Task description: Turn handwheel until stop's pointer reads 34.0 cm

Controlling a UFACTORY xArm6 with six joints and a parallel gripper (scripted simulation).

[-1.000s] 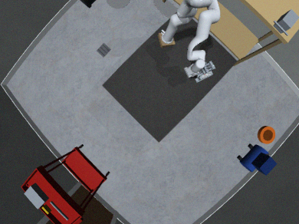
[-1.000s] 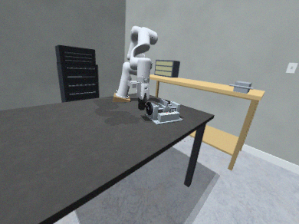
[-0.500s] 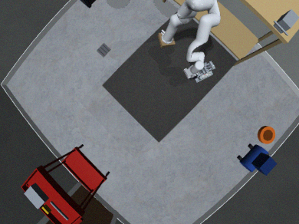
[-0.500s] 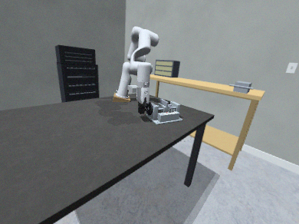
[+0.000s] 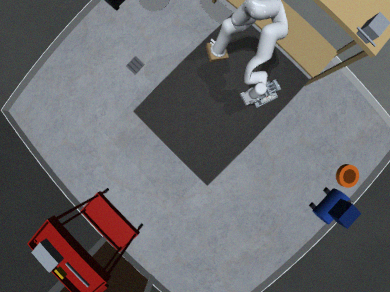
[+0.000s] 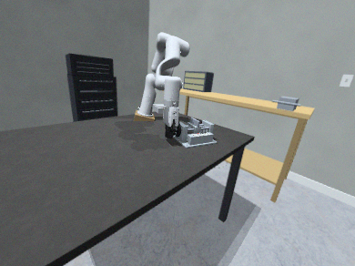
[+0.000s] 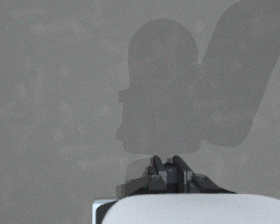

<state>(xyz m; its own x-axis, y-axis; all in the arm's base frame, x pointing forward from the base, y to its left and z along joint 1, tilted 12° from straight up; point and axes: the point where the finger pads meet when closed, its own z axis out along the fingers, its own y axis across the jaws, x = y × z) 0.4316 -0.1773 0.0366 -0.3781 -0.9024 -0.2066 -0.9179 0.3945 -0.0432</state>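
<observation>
Now: hand 2 cm to the right of the handwheel, 1 cm below it and 1 cm short of it. From my hand the other things lie so: upright knob (1 cm to the left); then sliding stop (13 cm to the left, 7 cm ahead, 4 cm above).
</observation>
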